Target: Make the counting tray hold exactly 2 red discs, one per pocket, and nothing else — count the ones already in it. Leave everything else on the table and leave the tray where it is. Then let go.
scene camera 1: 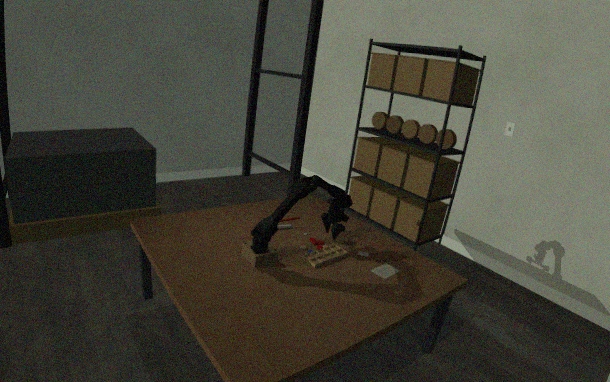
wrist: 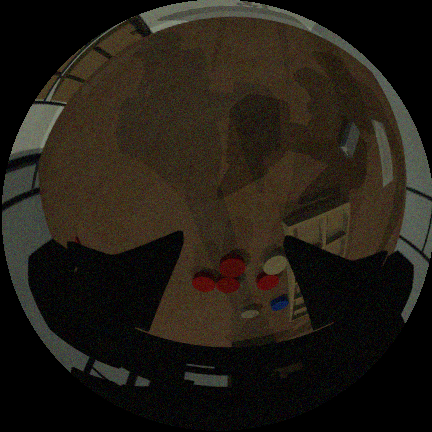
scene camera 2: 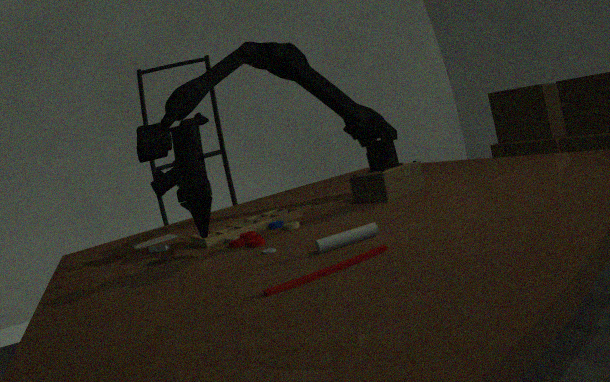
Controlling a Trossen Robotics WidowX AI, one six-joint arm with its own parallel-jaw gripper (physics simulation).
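Note:
The tan counting tray [scene camera 1: 330,260] [scene camera 2: 215,241] [wrist: 310,234] lies on the table. No disc shows in its visible pockets; a finger hides others in the wrist view. Beside it are a red disc [wrist: 232,266] overlapping another red disc [wrist: 228,284], a third red disc [wrist: 204,282] at their left, and a red disc [wrist: 268,281] touching or partly under a cream disc [wrist: 274,264]. A blue disc [scene camera 2: 275,225] [wrist: 279,303] is near the tray wall, and a pale disc [wrist: 250,314] lies apart. My gripper [scene camera 1: 331,234] [scene camera 2: 204,236] [wrist: 234,238] is open and empty, low near the discs and tray.
A red rod [scene camera 1: 290,219] [scene camera 2: 325,271] and a white cylinder [scene camera 1: 284,226] [scene camera 2: 347,237] lie beyond the discs from the tray. A small grey block [scene camera 1: 363,254] [scene camera 2: 158,248] [wrist: 350,140] and a flat white square [scene camera 1: 384,271] [wrist: 383,152] lie past the tray's far end.

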